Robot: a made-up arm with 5 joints. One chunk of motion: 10 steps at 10 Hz.
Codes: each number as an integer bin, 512 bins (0 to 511) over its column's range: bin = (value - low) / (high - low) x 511, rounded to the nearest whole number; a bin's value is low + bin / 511 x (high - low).
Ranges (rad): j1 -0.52..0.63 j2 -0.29..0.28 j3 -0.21..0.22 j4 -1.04..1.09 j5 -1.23..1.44
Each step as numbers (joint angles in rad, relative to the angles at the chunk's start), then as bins.
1 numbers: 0.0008 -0.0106 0.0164 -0.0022 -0.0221
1 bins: 231 250 269 249 231
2 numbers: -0.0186 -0.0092 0.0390 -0.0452 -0.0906
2 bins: 223 252 296 239 218
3 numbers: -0.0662 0.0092 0.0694 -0.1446 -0.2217
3 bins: 202 268 332 215 193
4 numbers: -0.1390 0.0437 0.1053 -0.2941 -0.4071
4 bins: 169 299 375 179 157
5 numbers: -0.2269 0.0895 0.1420 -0.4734 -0.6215
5 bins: 130 340 418 136 116
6 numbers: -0.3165 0.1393 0.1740 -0.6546 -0.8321
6 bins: 90 385 456 92 76
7 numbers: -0.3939 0.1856 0.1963 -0.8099 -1.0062
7 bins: 56 426 483 55 43
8 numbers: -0.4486 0.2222 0.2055 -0.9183 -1.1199
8 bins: 32 459 494 29 21
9 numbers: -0.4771 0.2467 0.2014 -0.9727 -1.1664
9 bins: 19 481 489 16 12
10 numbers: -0.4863 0.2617 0.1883 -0.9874 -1.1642
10 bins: 15 495 473 13 13
